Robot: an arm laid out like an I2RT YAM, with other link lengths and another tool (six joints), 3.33 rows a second.
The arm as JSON. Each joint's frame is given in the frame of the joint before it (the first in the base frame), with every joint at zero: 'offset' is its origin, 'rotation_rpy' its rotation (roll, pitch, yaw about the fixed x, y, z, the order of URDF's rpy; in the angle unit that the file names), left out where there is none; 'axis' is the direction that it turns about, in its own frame. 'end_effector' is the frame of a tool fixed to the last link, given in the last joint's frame.
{
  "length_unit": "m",
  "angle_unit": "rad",
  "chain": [
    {
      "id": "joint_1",
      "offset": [
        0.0,
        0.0,
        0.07
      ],
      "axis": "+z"
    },
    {
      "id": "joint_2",
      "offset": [
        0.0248,
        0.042,
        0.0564
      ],
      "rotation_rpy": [
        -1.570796,
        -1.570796,
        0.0
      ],
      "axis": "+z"
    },
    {
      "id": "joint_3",
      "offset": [
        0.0,
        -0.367,
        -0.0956
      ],
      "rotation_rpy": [
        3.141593,
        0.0,
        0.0
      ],
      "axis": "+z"
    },
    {
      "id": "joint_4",
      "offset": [
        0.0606,
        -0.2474,
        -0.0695
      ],
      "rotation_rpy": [
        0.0,
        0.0,
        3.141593
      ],
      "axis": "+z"
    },
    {
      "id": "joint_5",
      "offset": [
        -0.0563,
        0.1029,
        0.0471
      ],
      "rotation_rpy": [
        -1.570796,
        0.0,
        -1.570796
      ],
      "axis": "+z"
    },
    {
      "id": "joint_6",
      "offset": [
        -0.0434,
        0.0,
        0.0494
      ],
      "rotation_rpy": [
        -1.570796,
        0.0,
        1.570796
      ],
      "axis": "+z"
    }
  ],
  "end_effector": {
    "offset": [
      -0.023,
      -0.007,
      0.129
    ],
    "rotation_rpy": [
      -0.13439,
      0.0,
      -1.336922
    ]
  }
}
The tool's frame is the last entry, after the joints.
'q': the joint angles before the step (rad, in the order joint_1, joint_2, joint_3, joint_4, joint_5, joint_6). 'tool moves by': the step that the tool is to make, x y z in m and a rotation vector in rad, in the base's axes. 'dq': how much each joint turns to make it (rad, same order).
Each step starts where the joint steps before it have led.
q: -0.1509 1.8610 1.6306 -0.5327 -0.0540 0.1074
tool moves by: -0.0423 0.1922 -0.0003 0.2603 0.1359 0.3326
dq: 0.2712 -0.0672 -0.0061 -0.1790 -0.2316 0.1301
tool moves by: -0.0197 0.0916 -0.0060 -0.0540 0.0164 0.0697
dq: 0.2178 0.0020 -0.0039 -0.0037 0.1316 0.0857
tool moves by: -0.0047 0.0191 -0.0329 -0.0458 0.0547 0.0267
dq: 0.0469 0.0438 -0.0271 0.0038 0.0309 0.0020
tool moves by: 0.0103 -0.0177 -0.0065 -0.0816 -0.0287 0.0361
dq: -0.0235 0.0152 -0.0006 0.0025 0.0371 -0.0988
